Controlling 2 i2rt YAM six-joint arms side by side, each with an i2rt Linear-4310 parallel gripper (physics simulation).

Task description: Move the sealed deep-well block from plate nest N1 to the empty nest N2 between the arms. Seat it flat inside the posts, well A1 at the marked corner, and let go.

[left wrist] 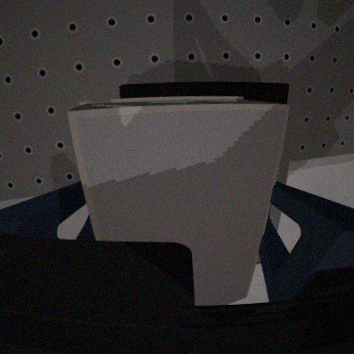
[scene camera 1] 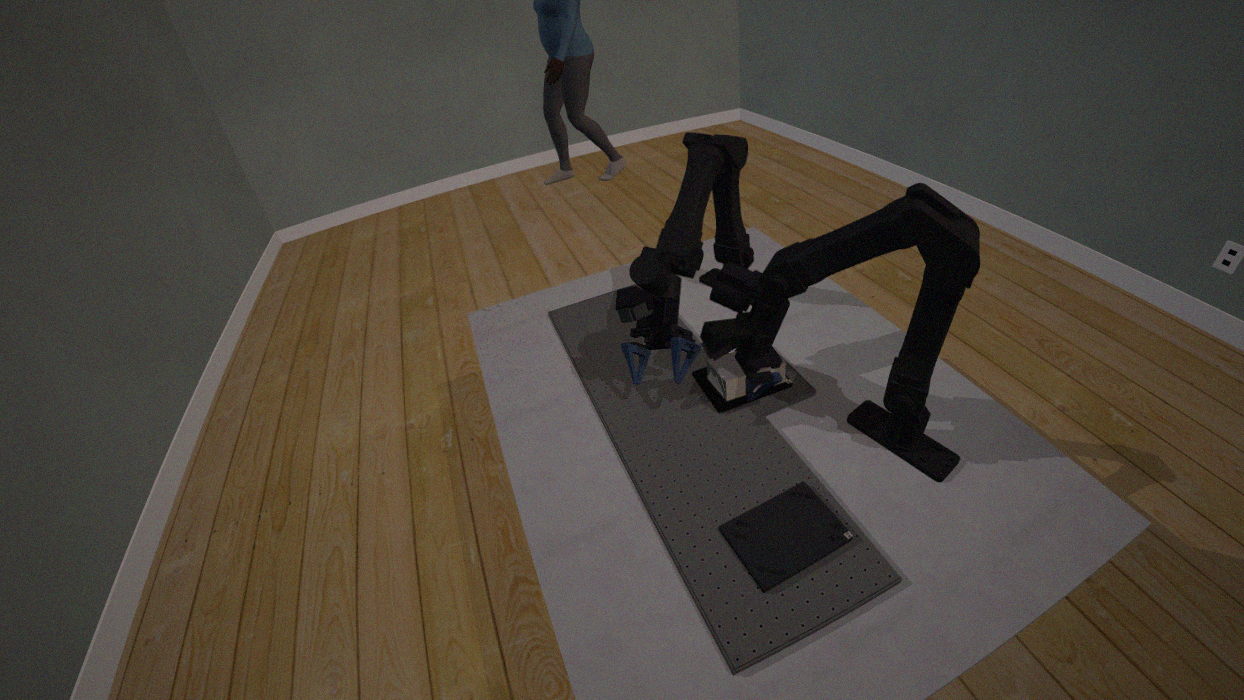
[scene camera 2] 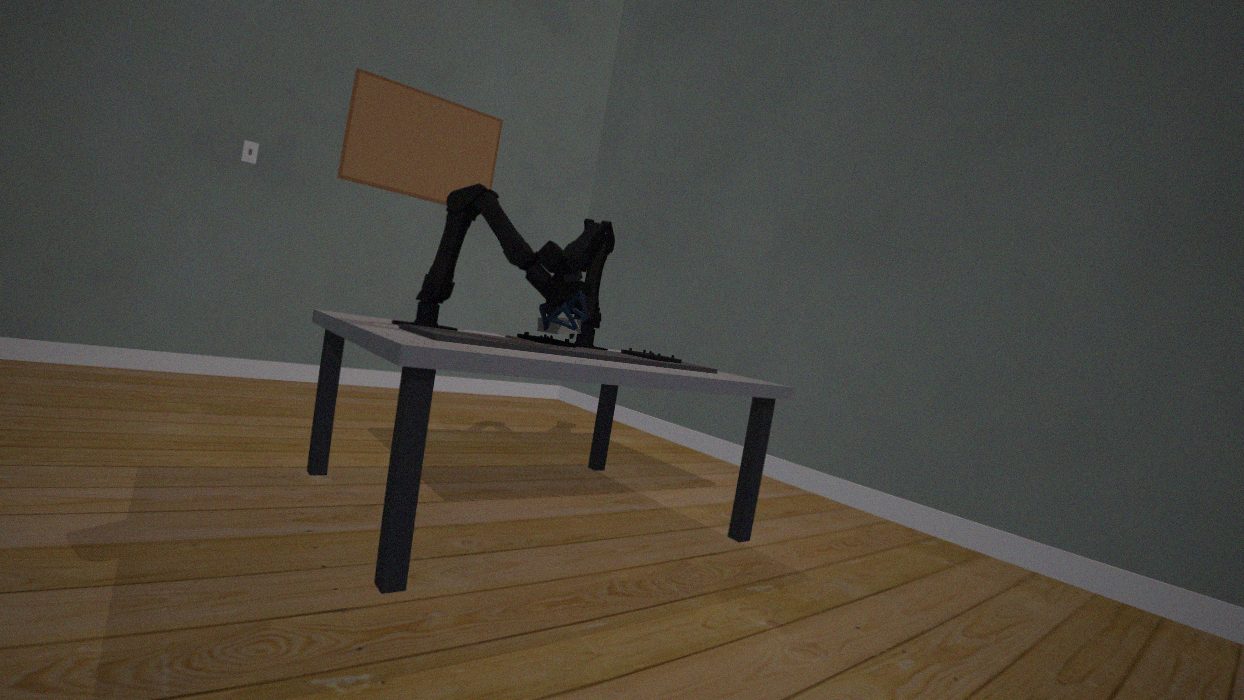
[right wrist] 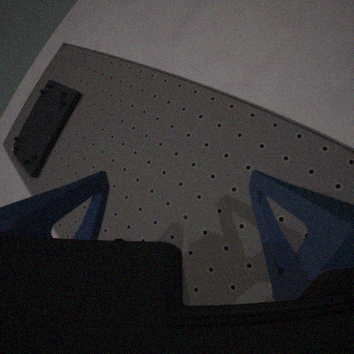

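Where they show: left gripper, fingertip midpoint: (left wrist: 178,178) (scene camera 2: 558,334); right gripper, fingertip midpoint: (scene camera 1: 656,383) (scene camera 2: 582,323) (right wrist: 178,178); left arm's base at its link origin: (scene camera 1: 900,440).
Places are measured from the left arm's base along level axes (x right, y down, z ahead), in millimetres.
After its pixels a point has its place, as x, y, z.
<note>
The pale deep-well block (scene camera 1: 730,383) @(252, -92, 187) (scene camera 2: 547,324) (left wrist: 185,160) @(284, -93, 165) is upright over the black nest N2 (scene camera 1: 723,404) @(270, -25, 187) (scene camera 2: 539,338) @(373, -25, 151) (left wrist: 205,90) @(318, -25, 181), between the arms. In scene camera 2 it looks slightly raised; exact height and seating cannot be told. My left gripper (scene camera 1: 755,376) @(280, -43, 136) (left wrist: 178,178) @(280, -43, 136) is shut on the block, a blue finger on each side. The block hides most of the nest in the left wrist view; well A1 and N2's marked corner are not visible. My right gripper (scene camera 1: 658,380) @(345, -89, 283) (right wrist: 178,178) @(345, -89, 283) is open and empty, left of the block in scene camera 1.
The flat dark nest N1 (scene camera 1: 782,531) @(15, -25, 306) (scene camera 2: 652,356) @(84, -23, 358) (right wrist: 47,127) @(46, -25, 299) holds no block and has a small white corner mark. Both nests sit on a perforated grey board (scene camera 1: 695,470) @(196, -13, 322) (right wrist: 165,115) @(262, -13, 356). The two arms' wrists are close together. A person (scene camera 1: 565,78) stands beyond the table.
</note>
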